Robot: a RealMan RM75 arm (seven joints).
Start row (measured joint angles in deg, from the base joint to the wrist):
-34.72 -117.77 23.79 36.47 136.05 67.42 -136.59
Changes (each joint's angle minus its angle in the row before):
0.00 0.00 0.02 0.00 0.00 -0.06 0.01
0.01 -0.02 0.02 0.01 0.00 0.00 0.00
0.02 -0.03 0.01 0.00 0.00 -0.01 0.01
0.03 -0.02 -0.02 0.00 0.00 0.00 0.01
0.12 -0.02 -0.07 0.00 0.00 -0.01 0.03
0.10 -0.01 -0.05 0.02 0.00 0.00 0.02
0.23 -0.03 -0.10 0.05 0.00 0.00 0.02
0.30 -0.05 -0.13 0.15 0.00 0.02 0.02
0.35 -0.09 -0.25 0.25 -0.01 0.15 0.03
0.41 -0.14 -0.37 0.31 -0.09 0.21 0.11
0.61 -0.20 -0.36 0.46 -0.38 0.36 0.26
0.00 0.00 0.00 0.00 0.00 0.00 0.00
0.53 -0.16 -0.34 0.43 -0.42 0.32 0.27
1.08 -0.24 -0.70 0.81 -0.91 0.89 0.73
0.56 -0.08 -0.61 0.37 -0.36 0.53 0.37
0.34 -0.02 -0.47 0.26 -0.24 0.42 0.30
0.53 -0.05 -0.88 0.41 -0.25 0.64 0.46
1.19 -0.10 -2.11 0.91 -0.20 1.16 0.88
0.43 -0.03 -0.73 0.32 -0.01 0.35 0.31
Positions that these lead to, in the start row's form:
-34.72 -117.77 23.81 36.47 136.05 67.36 -136.58
-34.71 -117.79 23.83 36.48 136.05 67.36 -136.58
-34.69 -117.82 23.84 36.48 136.05 67.35 -136.57
-34.66 -117.84 23.82 36.48 136.05 67.35 -136.56
-34.54 -117.86 23.75 36.48 136.05 67.34 -136.53
-34.44 -117.87 23.70 36.50 136.05 67.34 -136.51
-34.21 -117.90 23.60 36.55 136.05 67.34 -136.49
-33.91 -117.95 23.47 36.70 136.05 67.36 -136.47
-33.56 -118.04 23.22 36.95 136.04 67.51 -136.44
-33.15 -118.18 22.85 37.26 135.95 67.72 -136.33
-32.54 -118.38 22.49 37.72 135.57 68.08 -136.07
-32.54 -118.38 22.49 37.72 135.57 68.08 -136.07
-32.01 -118.54 22.15 38.15 135.15 68.40 -135.80
-30.93 -118.78 21.45 38.96 134.24 69.29 -135.07
-30.37 -118.86 20.84 39.33 133.88 69.82 -134.70
-30.03 -118.88 20.37 39.59 133.64 70.24 -134.40
-29.50 -118.93 19.49 40.00 133.39 70.88 -133.94
-28.31 -119.03 17.38 40.91 133.19 72.04 -133.06
-27.88 -119.06 16.65 41.23 133.18 72.39 -132.75

